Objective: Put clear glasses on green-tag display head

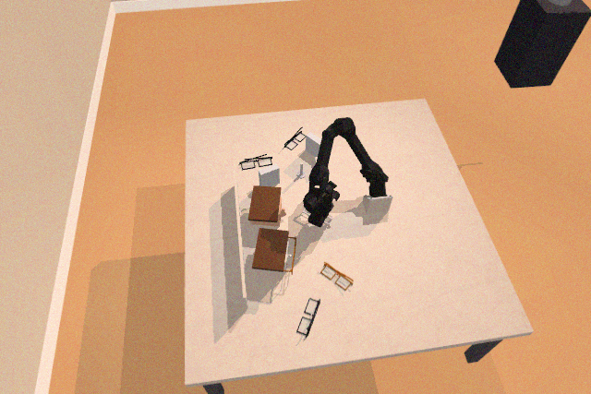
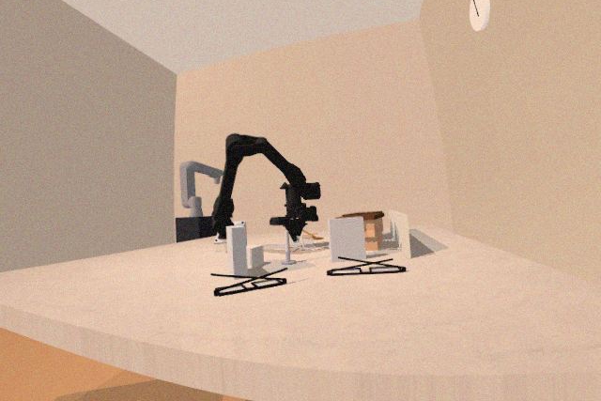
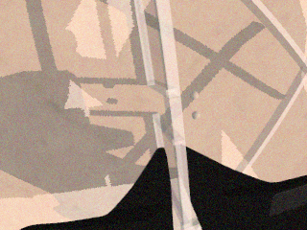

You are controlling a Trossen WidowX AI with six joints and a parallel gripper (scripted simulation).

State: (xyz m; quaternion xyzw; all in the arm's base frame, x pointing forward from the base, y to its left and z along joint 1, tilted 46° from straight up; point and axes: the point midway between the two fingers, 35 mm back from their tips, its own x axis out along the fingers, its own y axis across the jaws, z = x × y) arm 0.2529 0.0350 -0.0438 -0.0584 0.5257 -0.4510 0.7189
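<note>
Right now the thin post is 60 mm ahead of my gripper tip, 260 mm to the right of it and 10 mm above it. The rest, counted from my gripper tip: long white panel 360 mm ahead, 60 mm to the left, 40 mm above.
</note>
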